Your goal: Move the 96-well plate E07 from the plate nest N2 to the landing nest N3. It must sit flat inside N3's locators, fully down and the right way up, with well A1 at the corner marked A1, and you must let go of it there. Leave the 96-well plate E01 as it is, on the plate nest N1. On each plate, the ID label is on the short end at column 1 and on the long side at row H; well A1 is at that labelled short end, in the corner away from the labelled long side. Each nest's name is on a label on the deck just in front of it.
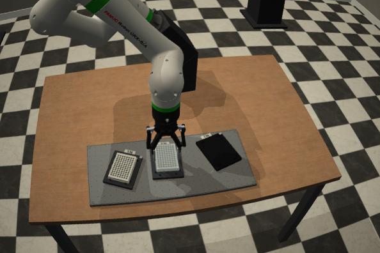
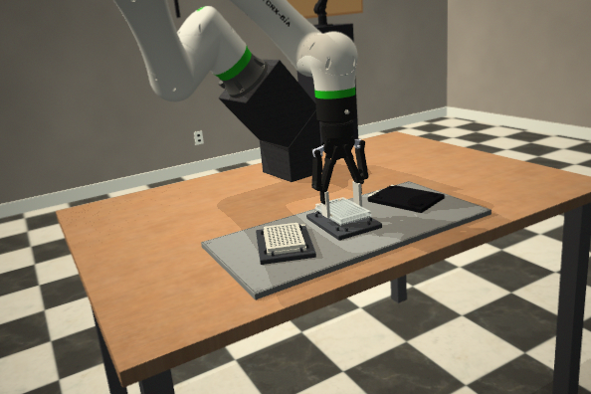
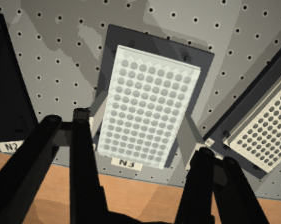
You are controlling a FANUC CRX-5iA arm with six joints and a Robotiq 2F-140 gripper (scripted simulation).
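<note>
The plate lies 20 mm below my hand. From my hand the other things lie so: landing nest N3 (50 mm below); N3 label (100 mm behind, 10 mm to the left, 60 mm below); plate nest N2 (10 mm behind, 220 mm to the left, 50 mm below).
</note>
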